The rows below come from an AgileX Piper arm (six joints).
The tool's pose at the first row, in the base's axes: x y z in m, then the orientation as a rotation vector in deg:
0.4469, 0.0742, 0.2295, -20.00, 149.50, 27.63
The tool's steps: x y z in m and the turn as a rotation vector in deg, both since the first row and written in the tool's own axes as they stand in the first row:
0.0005, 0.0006, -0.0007, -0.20, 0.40, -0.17
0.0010, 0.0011, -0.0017, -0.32, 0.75, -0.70
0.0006, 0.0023, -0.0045, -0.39, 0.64, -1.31
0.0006, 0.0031, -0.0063, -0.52, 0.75, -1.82
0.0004, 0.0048, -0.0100, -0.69, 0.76, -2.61
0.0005, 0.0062, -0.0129, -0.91, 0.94, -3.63
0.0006, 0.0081, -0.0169, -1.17, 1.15, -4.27
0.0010, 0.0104, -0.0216, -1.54, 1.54, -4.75
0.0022, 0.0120, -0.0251, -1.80, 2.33, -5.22
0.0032, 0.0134, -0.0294, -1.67, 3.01, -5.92
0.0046, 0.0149, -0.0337, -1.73, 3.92, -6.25
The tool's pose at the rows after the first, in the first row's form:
0.4460, 0.0744, 0.2300, -20.42, 149.81, 27.81
0.4450, 0.0744, 0.2307, -21.26, 149.96, 27.77
0.4439, 0.0744, 0.2336, -22.03, 149.66, 27.66
0.4429, 0.0744, 0.2353, -22.77, 149.59, 27.65
0.4411, 0.0746, 0.2389, -23.84, 149.32, 27.61
0.4394, 0.0747, 0.2417, -25.28, 149.12, 27.54
0.4371, 0.0748, 0.2455, -26.26, 149.07, 27.64
0.4342, 0.0750, 0.2498, -27.14, 149.21, 27.94
0.4313, 0.0749, 0.2526, -28.11, 149.76, 28.08
0.4283, 0.0743, 0.2561, -29.22, 150.18, 27.62
0.4249, 0.0738, 0.2594, -30.00, 150.92, 27.53

